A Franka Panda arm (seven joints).
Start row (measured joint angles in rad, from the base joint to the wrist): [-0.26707, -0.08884, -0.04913, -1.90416, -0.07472, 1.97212, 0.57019]
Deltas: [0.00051, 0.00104, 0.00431, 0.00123, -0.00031, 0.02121, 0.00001]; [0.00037, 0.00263, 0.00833, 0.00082, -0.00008, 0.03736, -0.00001]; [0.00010, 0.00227, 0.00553, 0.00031, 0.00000, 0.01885, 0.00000]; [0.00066, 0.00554, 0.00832, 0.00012, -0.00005, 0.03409, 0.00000]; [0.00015, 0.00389, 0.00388, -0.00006, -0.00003, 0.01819, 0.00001]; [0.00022, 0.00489, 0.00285, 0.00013, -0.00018, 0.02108, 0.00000]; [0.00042, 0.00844, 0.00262, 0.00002, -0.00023, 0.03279, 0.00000]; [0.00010, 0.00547, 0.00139, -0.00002, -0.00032, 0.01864, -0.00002]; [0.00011, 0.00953, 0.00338, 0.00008, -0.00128, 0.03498, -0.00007]
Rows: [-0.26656, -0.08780, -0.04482, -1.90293, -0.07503, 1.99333, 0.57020]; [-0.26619, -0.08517, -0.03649, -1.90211, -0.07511, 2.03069, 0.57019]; [-0.26609, -0.08290, -0.03096, -1.90180, -0.07511, 2.04954, 0.57019]; [-0.26543, -0.07736, -0.02264, -1.90168, -0.07516, 2.08363, 0.57019]; [-0.26528, -0.07347, -0.01876, -1.90174, -0.07519, 2.10182, 0.57020]; [-0.26506, -0.06858, -0.01591, -1.90161, -0.07537, 2.12290, 0.57020]; [-0.26464, -0.06014, -0.01329, -1.90159, -0.07560, 2.15569, 0.57020]; [-0.26454, -0.05467, -0.01190, -1.90161, -0.07592, 2.17433, 0.57018]; [-0.26443, -0.04514, -0.00852, -1.90153, -0.07720, 2.20931, 0.57011]
